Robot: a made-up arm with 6 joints. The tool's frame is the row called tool.
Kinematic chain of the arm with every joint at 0, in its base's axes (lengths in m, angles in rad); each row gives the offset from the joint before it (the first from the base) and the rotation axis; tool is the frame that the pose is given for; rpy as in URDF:
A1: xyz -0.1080 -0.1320 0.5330 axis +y
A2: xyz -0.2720 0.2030 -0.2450 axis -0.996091 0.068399 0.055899
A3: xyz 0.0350 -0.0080 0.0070 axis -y
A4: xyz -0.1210 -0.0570 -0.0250 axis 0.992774 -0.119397 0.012
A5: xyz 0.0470 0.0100 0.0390 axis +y
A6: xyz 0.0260 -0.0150 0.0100 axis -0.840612 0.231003 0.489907
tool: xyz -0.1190 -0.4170 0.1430 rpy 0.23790 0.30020 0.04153
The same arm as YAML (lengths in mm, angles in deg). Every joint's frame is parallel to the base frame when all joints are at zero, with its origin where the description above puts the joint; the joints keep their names.
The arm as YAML. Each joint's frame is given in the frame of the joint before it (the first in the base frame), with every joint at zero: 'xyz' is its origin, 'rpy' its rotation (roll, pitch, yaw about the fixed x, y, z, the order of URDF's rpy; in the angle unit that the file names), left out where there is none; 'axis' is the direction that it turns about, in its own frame. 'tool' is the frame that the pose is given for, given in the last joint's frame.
units:
  length: mm
  angle: deg
joints:
  - name: A1
    type: revolute
    origin:
      xyz: [-108.0, -132.0, 533.0]
    axis: [0.0, 1.0, 0.0]
  - name: A2
    type: revolute
    origin:
      xyz: [-272.0, 203.0, -245.0]
    axis: [-0.996091, 0.068399, 0.055899]
  - name: A3
    type: revolute
    origin:
      xyz: [35.0, -8.0, 7.0]
    axis: [0.0, -1.0, 0.0]
  - name: A4
    type: revolute
    origin:
      xyz: [-121.0, -57.0, -25.0]
    axis: [0.992774, -0.119397, 0.012]
  - name: A5
    type: revolute
    origin:
      xyz: [47.0, 10.0, 39.0]
    axis: [0.0, 1.0, 0.0]
  - name: A6
    type: revolute
    origin:
      xyz: [26.0, -15.0, 10.0]
    axis: [-0.840612, 0.231003, 0.489907]
tool:
  origin:
    xyz: [-119.0, -417.0, 143.0]
    rpy: [13.63, 17.2, 2.38]

